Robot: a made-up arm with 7 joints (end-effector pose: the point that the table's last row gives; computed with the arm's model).
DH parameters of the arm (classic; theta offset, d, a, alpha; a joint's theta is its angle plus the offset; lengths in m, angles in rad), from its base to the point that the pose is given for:
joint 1: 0 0.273 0 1.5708
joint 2: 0 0.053 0 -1.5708
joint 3: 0 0.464 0.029 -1.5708
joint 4: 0 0.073 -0.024 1.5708
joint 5: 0 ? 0 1.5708
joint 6: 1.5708 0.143 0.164 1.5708
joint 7: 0 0.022 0 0
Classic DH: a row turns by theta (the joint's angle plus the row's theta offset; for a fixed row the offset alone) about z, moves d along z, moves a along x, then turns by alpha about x.
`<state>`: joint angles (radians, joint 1 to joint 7).
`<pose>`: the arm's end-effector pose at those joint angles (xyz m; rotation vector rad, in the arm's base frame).
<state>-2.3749 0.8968 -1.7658 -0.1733 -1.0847 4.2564 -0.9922</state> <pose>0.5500 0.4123 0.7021 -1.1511 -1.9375 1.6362</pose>
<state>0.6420 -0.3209 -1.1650 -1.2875 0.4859 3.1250 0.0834</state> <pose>-0.0592 0.1319 0.8567 2.2859 -0.6454 -0.7490</pose>
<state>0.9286 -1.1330 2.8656 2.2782 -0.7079 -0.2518 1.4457</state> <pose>-0.1889 0.0232 0.7712 -1.1598 -2.4467 -0.0988</pose>
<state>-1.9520 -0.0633 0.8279 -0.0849 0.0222 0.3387 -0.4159</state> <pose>-0.1714 -0.0039 1.3390 1.2273 -0.4863 1.4360</pose>
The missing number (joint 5, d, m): 0.449
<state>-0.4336 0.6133 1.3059 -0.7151 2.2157 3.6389 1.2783</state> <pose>-0.5979 0.1475 0.7307 0.7236 0.9395 1.4962</pose>
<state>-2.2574 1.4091 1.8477 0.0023 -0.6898 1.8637 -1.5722</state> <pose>0.3437 0.8519 0.4095 -1.1129 1.0909 0.5626</pose>
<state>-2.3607 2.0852 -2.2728 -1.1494 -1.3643 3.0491 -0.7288</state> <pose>0.4424 0.2592 0.2877 -0.4947 0.5829 2.1603</pose>
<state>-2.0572 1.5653 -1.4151 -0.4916 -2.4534 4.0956 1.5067</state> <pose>0.5507 0.4573 0.3333 0.4684 -0.9788 -0.5603</pose>
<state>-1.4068 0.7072 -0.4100 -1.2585 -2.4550 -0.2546 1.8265</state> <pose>0.1987 0.7338 0.3317 2.4157 -0.6482 -0.5389</pose>
